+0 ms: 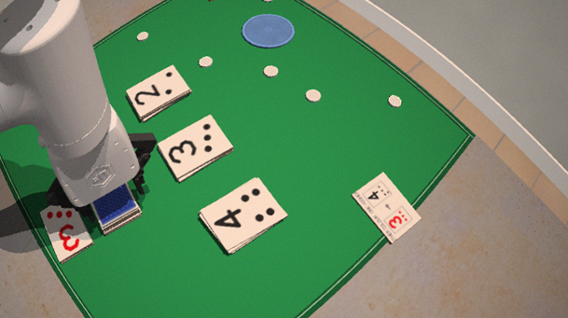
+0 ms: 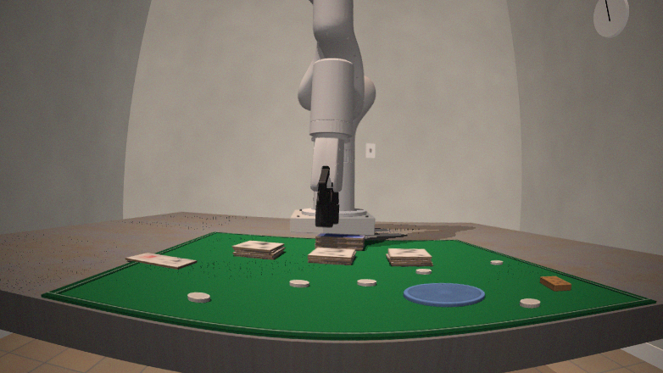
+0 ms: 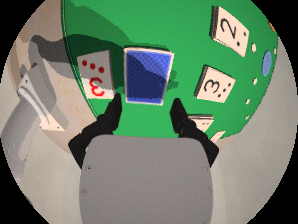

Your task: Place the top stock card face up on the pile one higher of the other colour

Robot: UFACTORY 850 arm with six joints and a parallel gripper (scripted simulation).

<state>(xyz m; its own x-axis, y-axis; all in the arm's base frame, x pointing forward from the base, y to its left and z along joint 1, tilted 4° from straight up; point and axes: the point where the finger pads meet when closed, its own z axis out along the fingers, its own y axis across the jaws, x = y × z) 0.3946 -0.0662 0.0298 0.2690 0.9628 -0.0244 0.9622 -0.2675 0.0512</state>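
Now: hand 30 mm to the right of the card and 30 mm above it. From my hand the other things lie so: green card cloth: 180 mm ahead, 10 mm to the left, 70 mm below.
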